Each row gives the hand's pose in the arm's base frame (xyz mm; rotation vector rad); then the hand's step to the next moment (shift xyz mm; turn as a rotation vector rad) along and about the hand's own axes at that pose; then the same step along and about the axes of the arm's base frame.
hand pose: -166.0 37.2 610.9 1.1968 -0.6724 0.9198
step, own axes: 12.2 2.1 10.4 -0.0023 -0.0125 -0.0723
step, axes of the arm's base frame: 4.4 -7.0 13.9 0.0076 0.0681 -0.0262
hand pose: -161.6 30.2 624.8 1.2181 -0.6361 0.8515
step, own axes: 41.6 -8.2 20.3 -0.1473 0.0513 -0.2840
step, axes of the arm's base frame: 30.1 -11.6 34.2 -0.1299 0.2494 -0.1609
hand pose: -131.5 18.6 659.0 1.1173 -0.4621 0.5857
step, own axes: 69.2 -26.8 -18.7 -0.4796 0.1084 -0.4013
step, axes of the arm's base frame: 71.0 22.9 17.1 -0.4133 0.3087 -0.3697
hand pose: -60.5 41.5 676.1 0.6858 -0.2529 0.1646
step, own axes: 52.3 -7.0 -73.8 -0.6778 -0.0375 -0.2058
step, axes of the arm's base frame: 64.6 45.6 -44.4 -0.6034 0.0584 -0.3683
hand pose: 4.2 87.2 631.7 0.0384 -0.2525 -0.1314
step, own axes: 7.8 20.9 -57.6 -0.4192 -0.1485 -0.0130
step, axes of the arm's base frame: 24.6 20.9 -52.7 -0.4176 -0.0905 -0.1240
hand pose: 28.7 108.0 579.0 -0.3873 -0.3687 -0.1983
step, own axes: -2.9 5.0 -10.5 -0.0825 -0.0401 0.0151
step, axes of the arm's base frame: 1.9 0.7 -11.8 -0.0905 -0.0206 -0.0056
